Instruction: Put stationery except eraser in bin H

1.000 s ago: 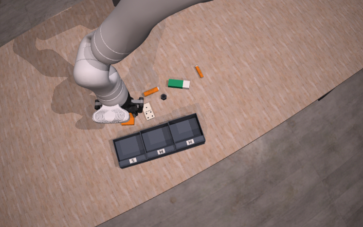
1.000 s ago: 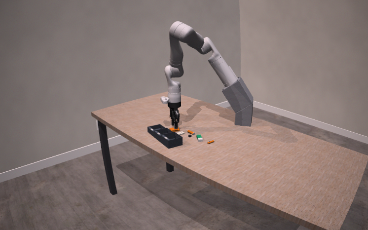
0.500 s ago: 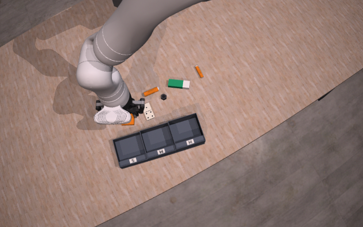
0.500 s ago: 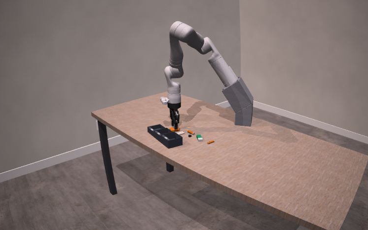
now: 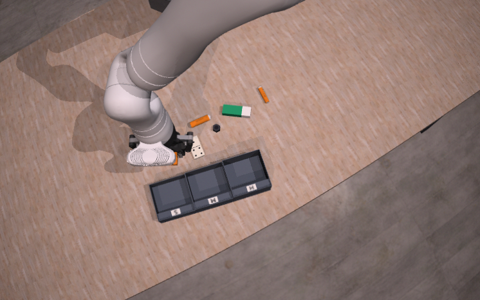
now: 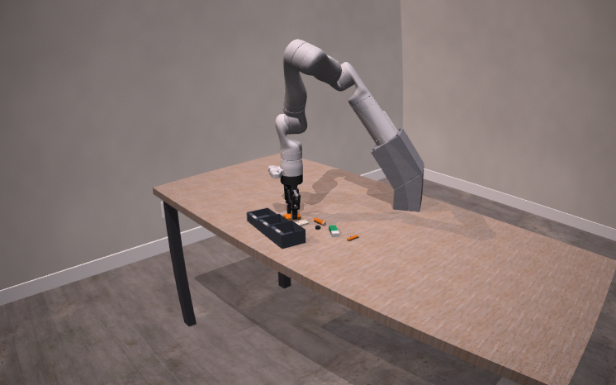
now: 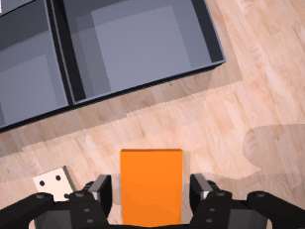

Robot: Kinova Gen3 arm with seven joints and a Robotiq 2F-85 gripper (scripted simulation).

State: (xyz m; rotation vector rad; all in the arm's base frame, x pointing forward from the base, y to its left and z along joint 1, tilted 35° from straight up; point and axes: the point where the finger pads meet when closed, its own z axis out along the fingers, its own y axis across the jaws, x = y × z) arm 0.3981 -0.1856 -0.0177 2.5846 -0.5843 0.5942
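Now: the orange notepad 20 mm below my hand. From my hand the other things lie so: bin marked H 120 mm ahead, 40 mm to the left; then orange marker 30 mm behind, 100 mm to the left, 10 mm below; then domino 20 mm ahead, 60 mm to the left, 20 mm below.
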